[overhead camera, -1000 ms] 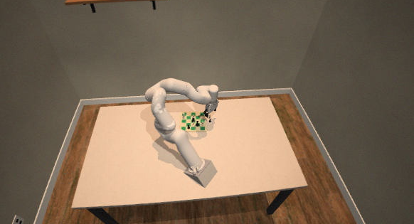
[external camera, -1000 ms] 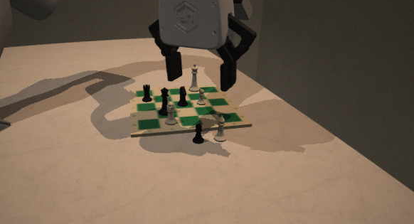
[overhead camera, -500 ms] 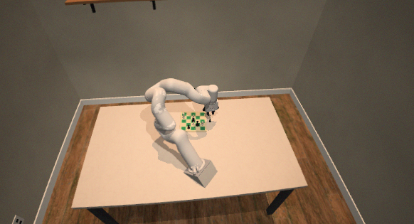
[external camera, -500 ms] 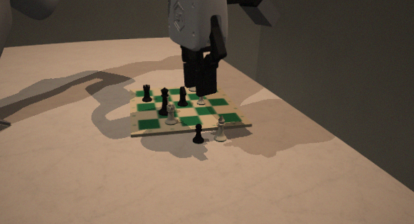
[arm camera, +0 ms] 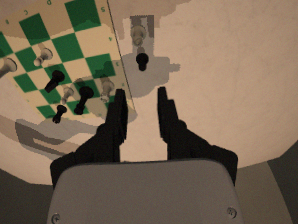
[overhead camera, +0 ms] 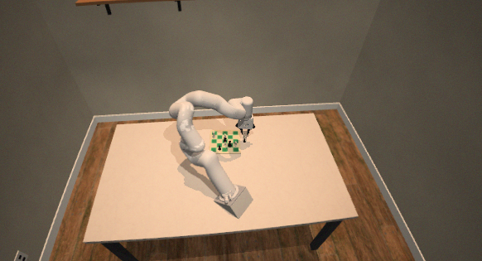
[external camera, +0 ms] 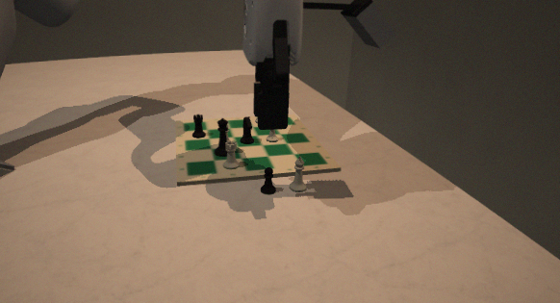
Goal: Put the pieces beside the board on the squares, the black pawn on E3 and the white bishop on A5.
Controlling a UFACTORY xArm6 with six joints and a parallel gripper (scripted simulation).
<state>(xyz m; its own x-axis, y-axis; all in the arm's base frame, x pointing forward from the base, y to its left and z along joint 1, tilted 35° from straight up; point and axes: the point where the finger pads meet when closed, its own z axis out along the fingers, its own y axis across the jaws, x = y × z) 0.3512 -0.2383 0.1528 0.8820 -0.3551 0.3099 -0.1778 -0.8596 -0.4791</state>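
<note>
The black pawn is 10 cm below my hand. Round my hand: black bishop 2 cm ahead, 14 cm to the left, 9 cm below; black rook 5 cm behind, 18 cm to the left, 9 cm below; chessboard 2 cm ahead, 14 cm to the left, 11 cm below.
</note>
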